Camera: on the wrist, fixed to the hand. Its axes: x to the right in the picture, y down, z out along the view.
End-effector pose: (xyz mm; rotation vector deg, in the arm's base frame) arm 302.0 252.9 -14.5 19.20 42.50 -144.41
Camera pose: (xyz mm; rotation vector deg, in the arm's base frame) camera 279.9 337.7 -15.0 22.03 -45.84 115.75
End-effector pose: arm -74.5 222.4 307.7 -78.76 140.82 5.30
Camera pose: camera -17.6 184.6 362.6 -157.06 44.46 -2.94
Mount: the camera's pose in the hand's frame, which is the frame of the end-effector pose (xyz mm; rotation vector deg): -13.6 -73.4 -45.9 -7.54 -5.39 -88.54
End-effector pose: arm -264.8 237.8 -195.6 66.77 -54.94 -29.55
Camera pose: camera -223.9 247.3 -272.5 92.26 6.21 -103.88
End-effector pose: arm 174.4 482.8 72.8 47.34 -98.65 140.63
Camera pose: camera 191.1 555.3 119.1 82.32 -34.81 68.72
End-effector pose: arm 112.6 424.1 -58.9 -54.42 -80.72 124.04
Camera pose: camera 151.9 475.9 -0.1 17.02 -84.90 52.38
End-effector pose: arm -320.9 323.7 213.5 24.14 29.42 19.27
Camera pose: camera -341.7 268.7 148.5 -9.39 33.54 -64.63
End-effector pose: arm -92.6 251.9 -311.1 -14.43 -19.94 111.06
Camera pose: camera -8.8 271.4 -327.7 3.37 -29.22 23.08
